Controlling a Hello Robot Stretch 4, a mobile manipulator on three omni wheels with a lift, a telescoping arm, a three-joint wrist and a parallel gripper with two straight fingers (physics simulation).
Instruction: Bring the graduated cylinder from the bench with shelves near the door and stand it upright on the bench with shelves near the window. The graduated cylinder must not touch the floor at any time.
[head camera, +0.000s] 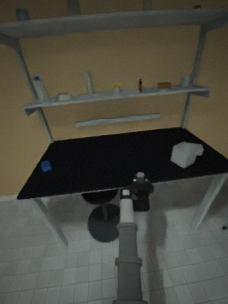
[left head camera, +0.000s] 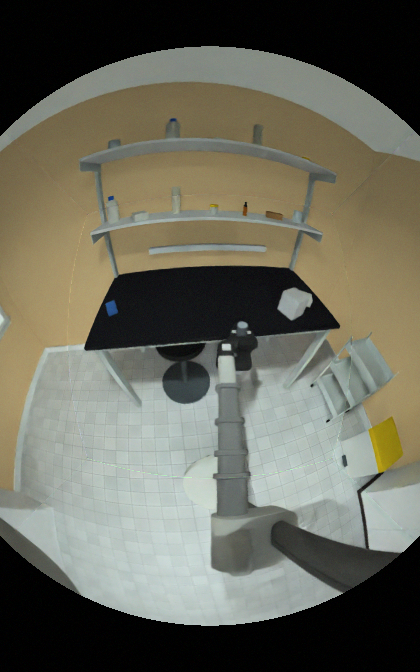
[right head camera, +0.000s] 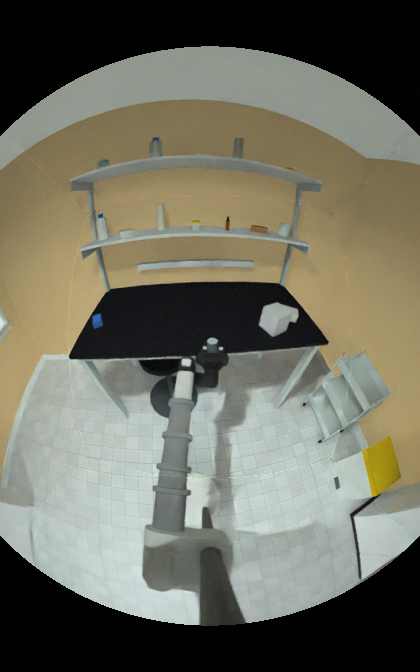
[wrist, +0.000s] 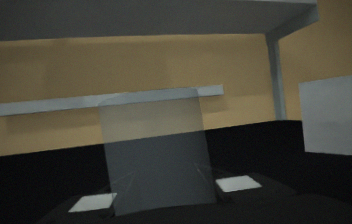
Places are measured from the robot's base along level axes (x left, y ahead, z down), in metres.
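Pixels of known places: gripper, between the fingertips: (head camera: 139, 174) (wrist: 167, 182).
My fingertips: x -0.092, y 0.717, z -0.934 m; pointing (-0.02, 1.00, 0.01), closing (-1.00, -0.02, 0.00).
Observation:
Behind a point stands the place of what it marks.
The graduated cylinder (head camera: 141, 175) @(x -0.092, y 0.640, z -0.998 m) (left head camera: 242, 325) (right head camera: 212, 342) (wrist: 155, 145) @(x -0.088, y 0.624, z -0.979 m) is clear grey and see-through, and stands roughly upright, leaning slightly in the wrist view. My gripper (head camera: 142, 181) (left head camera: 242, 332) (right head camera: 212, 349) (wrist: 167, 182) @(x -0.092, y 0.717, z -0.934 m) is shut on it, one finger pad on each side. Both are at the front edge of the black-topped bench with shelves (head camera: 110, 155) @(x 0.122, y 1.009, z -0.887 m) (left head camera: 200, 300) (right head camera: 190, 315) (wrist: 50, 175) @(x 0.137, y 0.980, z -0.887 m), right of its middle. The cylinder's lower end is hidden by the gripper, and I cannot tell its height over the bench top.
A white box-like object (head camera: 185, 154) @(x -0.412, y 0.827, z -1.001 m) (left head camera: 294, 303) (right head camera: 275, 319) (wrist: 327, 115) @(x -0.380, y 0.878, z -0.954 m) stands on the bench's right, and a blue block (head camera: 46, 165) @(x 0.614, y 0.845, z -0.927 m) (left head camera: 111, 308) (right head camera: 97, 320) on its left. Bottles stand on the shelves above. A black stool (left head camera: 186, 382) is beneath; a grey rack stands right.

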